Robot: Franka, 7 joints.
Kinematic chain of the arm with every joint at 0, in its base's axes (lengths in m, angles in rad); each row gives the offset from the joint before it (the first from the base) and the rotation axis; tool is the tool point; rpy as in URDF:
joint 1: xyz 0 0 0.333 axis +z
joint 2: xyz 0 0 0 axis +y
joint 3: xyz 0 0 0.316 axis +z
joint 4: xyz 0.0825 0 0 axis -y
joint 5: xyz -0.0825 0 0.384 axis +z
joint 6: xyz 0 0 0 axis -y
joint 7: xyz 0.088 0 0 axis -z
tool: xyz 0 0 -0.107 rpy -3.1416 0 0
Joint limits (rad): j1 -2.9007..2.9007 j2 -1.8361..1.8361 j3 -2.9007..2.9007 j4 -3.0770..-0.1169 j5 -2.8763..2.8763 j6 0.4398..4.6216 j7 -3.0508..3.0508
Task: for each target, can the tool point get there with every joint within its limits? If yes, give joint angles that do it. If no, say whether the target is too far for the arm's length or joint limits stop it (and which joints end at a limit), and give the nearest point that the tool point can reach.
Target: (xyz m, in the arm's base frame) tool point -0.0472 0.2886 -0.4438
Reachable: no: joint limits stop it (at a limit: joint 2) | nearest point -0.0470 0.2874 -0.3607 | short by 0.083 m
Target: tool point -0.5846 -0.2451 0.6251
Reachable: yes | joints -1.6110 0.2010 -1.2331 -1.6682 0.3675 2.3953 0.3520
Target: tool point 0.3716 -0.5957 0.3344
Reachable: yes | joints -1.8696 1.0965 1.0846 -1.4283 0.8256 1.7826 1.0688
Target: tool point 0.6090 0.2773 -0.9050
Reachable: no: too far | nearest point 0.4211 0.1918 -0.3296 | short by 0.611 m
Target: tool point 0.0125 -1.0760 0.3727
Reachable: no: too far | nearest point 0.0100 -0.8573 0.3646 | short by 0.219 m
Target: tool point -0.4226 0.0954 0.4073
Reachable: yes | joints 0.9737 -0.5803 2.0142 -1.9936 2.4236 4.1890 -0.2945
